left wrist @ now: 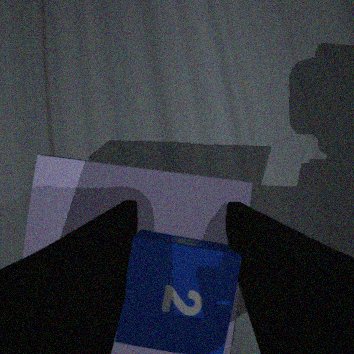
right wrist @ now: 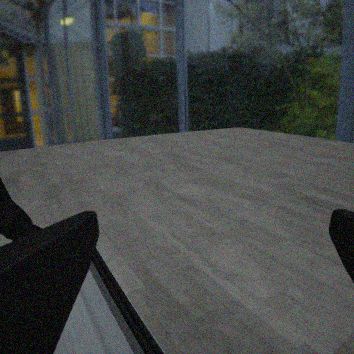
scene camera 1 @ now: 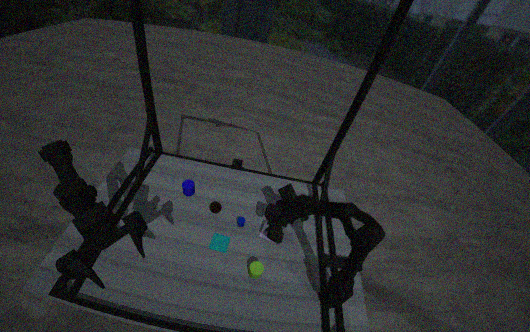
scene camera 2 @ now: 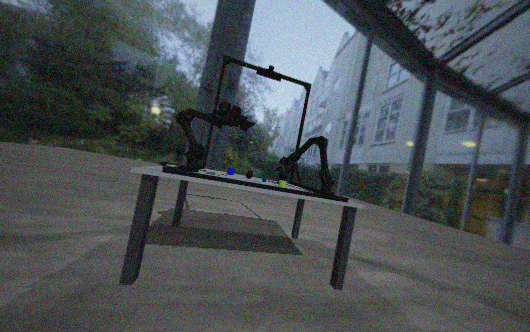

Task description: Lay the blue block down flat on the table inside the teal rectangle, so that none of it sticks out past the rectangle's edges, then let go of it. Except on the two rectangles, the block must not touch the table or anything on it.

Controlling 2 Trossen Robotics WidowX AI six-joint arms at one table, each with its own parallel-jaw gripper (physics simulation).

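Places are measured from the left arm's base along level axes (x ahead, y left, z up), in metres.
Where they show: left gripper, fingertip midpoint: [left wrist: 181, 212] [scene camera 1: 266, 227] [scene camera 2: 277, 183]; right gripper, fingertip midpoint: [right wrist: 214, 222] [scene camera 1: 124, 271] [scene camera 2: 251, 121]; left arm's base, origin of the base link: [scene camera 1: 330, 298] [scene camera 2: 325, 192]; right arm's base, origin of the base link: [scene camera 2: 191, 168].
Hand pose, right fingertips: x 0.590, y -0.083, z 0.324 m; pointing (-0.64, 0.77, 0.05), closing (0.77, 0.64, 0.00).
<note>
Each offset is from my right fingertips to the top centre of the thing. "pt": to the spot under its first point.
The blue block @(0.324 m down, 0.441 m back, 0.241 m right) [left wrist: 182, 295], marked with a 2, is between the fingers of my left gripper [left wrist: 181, 212] [scene camera 1: 270, 228] in the left wrist view. Both fingers are against its sides, so the gripper is shut on it. The block is over the lavender rectangle @(pt 0.342 m down, 0.388 m back, 0.217 m right) [left wrist: 56, 175] [scene camera 1: 263, 235]; whether it touches it is hard to tell. The block is hidden in scene camera 1. The teal rectangle @(pt 0.342 m down, 0.217 m back, 0.201 m right) [scene camera 1: 220, 242] lies left of my left gripper and below it in that picture. My right gripper [scene camera 1: 123, 272] [scene camera 2: 251, 125] [right wrist: 214, 222] is open and empty, high at the left.
A small blue object @(0.312 m down, 0.309 m back, 0.280 m right) [scene camera 1: 241, 221] stands between the teal rectangle and my left gripper. A dark round object @(0.293 m down, 0.206 m back, 0.353 m right) [scene camera 1: 215, 207] and a larger blue cylinder @(0.289 m down, 0.087 m back, 0.463 m right) [scene camera 1: 188, 188] are farther up-left. A lime green object @(0.299 m down, 0.334 m back, 0.070 m right) [scene camera 1: 256, 269] [scene camera 2: 282, 184] is below-right of the teal rectangle. Frame posts [scene camera 1: 142, 75] rise around the table.
</note>
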